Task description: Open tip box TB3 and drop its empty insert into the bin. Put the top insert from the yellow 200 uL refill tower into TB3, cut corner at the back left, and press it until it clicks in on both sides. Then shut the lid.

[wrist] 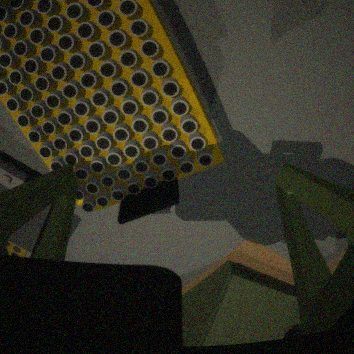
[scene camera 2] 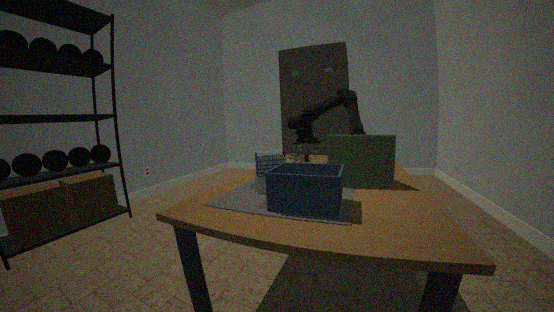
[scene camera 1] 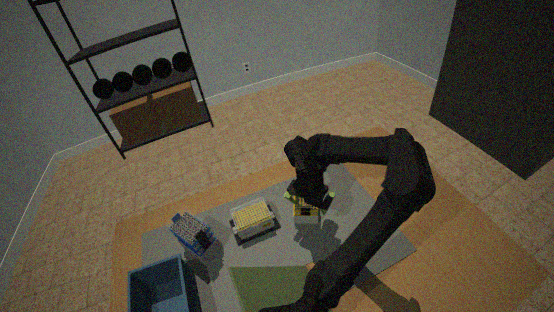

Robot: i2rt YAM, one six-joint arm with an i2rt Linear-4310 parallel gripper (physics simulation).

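Note:
My gripper (scene camera 1: pixel 310 196) (scene camera 2: pixel 307 149) (wrist: pixel 176 174) is open, above the right-hand yellow-topped box (scene camera 1: pixel 306 216). In the wrist view that box's yellow insert with rows of round openings (wrist: pixel 100 95) fills the upper left, its near corner by the left finger; a black tab (wrist: pixel 150 201) is on its near side. A second yellow-topped stack (scene camera 1: pixel 252 218) stands on a dark base at centre. A blue rack-like box (scene camera 1: pixel 190 231) (scene camera 2: pixel 270 164) stands to the left. The blue bin (scene camera 1: pixel 159 276) (scene camera 2: pixel 305 192) is at the near left. I cannot read which box is TB3; no label is legible.
A green panel (scene camera 1: pixel 270 285) (scene camera 2: pixel 365 162) (wrist: pixel 260 310) stands near the arm's base, in front of the gripper in the wrist view. A grey mat (scene camera 1: pixel 250 255) (scene camera 2: pixel 240 200) lies on the wooden table (scene camera 1: pixel 475 240) (scene camera 2: pixel 400 235). A black shelf rack (scene camera 2: pixel 115 100) stands beyond the table.

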